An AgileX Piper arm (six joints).
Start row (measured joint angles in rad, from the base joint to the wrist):
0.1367 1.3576 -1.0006 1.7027 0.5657 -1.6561
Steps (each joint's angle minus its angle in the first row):
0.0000 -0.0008 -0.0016 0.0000 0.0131 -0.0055
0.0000 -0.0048 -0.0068 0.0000 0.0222 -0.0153
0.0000 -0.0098 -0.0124 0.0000 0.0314 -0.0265
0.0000 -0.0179 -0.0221 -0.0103 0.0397 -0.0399
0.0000 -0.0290 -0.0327 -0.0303 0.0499 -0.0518
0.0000 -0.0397 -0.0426 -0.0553 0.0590 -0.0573
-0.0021 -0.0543 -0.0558 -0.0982 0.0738 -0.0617
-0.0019 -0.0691 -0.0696 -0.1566 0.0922 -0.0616
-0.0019 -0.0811 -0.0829 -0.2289 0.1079 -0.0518
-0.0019 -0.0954 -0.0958 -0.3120 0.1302 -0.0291
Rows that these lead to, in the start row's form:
0.1367 1.3568 -1.0022 1.7027 0.5788 -1.6616
0.1367 1.3528 -1.0074 1.7027 0.5879 -1.6714
0.1367 1.3478 -1.0130 1.7027 0.5971 -1.6826
0.1367 1.3397 -1.0227 1.6924 0.6054 -1.6960
0.1367 1.3286 -1.0333 1.6724 0.6156 -1.7079
0.1367 1.3179 -1.0432 1.6474 0.6247 -1.7134
0.1346 1.3033 -1.0564 1.6045 0.6395 -1.7178
0.1348 1.2885 -1.0702 1.5461 0.6579 -1.7177
0.1348 1.2765 -1.0835 1.4738 0.6736 -1.7079
0.1348 1.2622 -1.0964 1.3907 0.6959 -1.6852

